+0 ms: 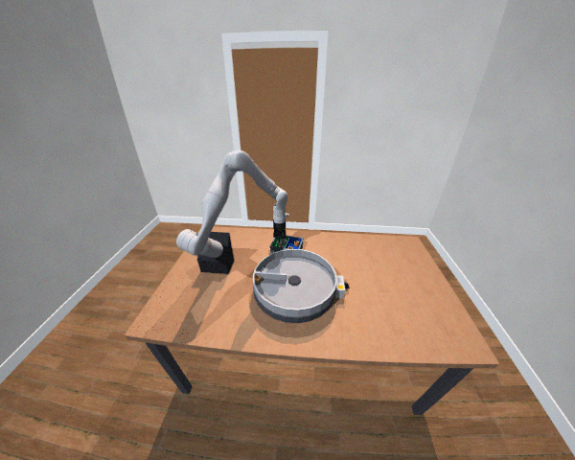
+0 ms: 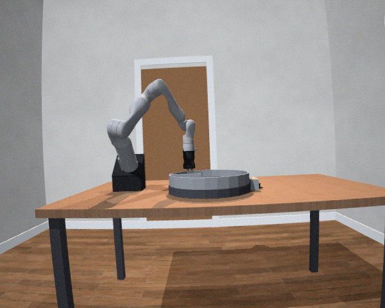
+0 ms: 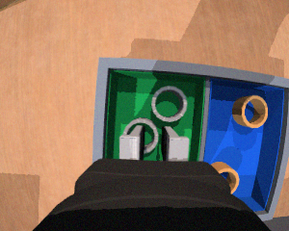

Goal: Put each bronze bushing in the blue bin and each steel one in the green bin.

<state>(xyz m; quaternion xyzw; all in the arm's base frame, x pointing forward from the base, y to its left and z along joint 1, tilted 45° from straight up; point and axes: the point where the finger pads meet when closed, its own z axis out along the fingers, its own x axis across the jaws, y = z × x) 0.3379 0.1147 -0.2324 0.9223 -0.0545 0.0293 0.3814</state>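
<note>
The blue bin is 4 cm ahead of my hand, 3 cm below it and 1 cm to the right of it. From my hand the other things lie so: grey turntable: 35 cm to the right, 11 cm ahead.
</note>
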